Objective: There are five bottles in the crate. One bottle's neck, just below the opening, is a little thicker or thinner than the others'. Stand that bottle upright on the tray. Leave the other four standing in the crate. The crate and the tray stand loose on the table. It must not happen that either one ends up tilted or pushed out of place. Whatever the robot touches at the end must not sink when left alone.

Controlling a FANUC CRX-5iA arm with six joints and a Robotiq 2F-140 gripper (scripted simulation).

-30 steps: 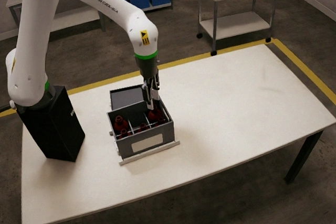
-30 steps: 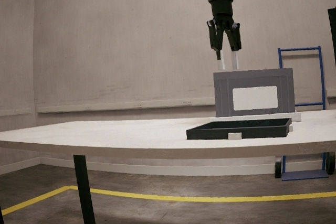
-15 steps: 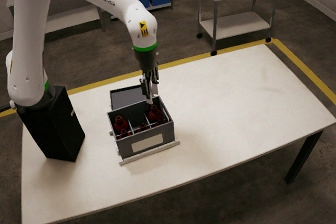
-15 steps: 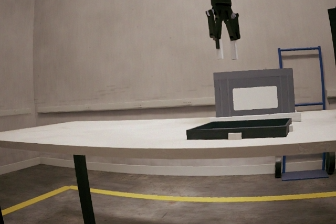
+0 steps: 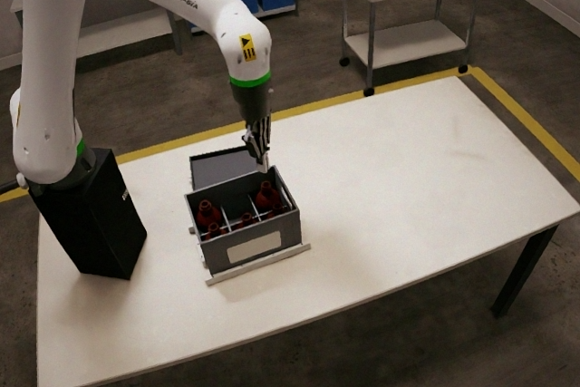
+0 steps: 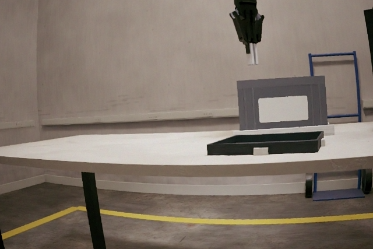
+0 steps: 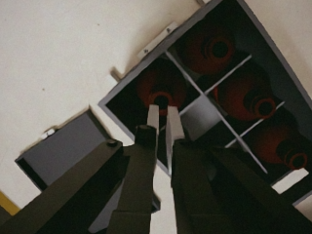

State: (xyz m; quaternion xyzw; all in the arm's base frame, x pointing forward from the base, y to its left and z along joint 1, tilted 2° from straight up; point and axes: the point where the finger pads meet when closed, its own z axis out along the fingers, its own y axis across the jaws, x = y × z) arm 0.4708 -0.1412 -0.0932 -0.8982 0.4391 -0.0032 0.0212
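Now: the bottle 180 mm behind my hand, 30 mm to the left of it and 170 mm below it. Also, from my hand: crate: 90 mm behind, 30 mm to the right, 170 mm below; dark tray: 30 mm behind, 250 mm to the left, 240 mm below.
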